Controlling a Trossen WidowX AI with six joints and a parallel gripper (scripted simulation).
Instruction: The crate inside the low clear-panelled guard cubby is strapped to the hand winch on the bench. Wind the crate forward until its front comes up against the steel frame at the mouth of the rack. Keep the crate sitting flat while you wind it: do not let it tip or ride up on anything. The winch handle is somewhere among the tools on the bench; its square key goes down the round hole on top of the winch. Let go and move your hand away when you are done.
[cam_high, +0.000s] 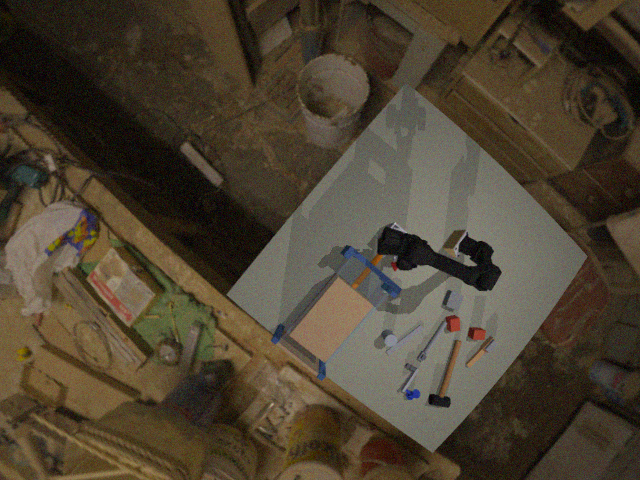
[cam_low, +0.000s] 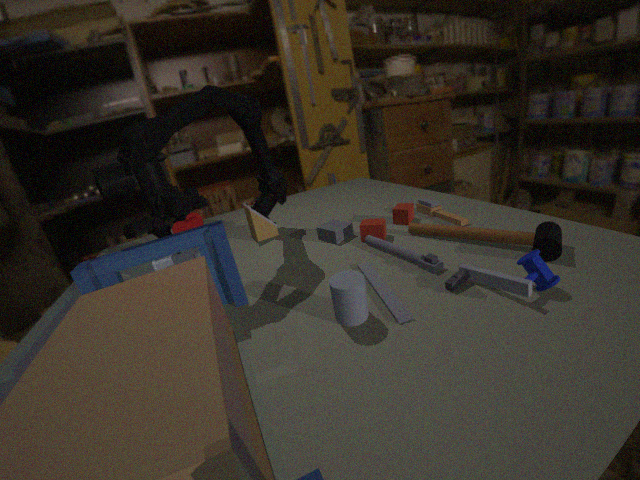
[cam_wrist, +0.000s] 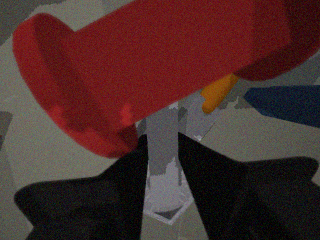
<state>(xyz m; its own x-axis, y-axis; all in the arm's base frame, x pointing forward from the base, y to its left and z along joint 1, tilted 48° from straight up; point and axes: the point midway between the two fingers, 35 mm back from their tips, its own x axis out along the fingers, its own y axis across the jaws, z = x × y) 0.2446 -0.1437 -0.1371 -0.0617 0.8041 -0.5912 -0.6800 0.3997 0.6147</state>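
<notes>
Right now my gripper tip is 2 cm below the red-knobbed handle, 1 cm to the right of it and 1 cm short of it. Round my gripper tip: grey winch (6 cm below, 5 cm behind, 4 cm to the right); blue steel frame (12 cm ahead, 2 cm to the right, 2 cm above); red knob (5 cm above, 4 cm to the left, 4 cm ahead).
</notes>
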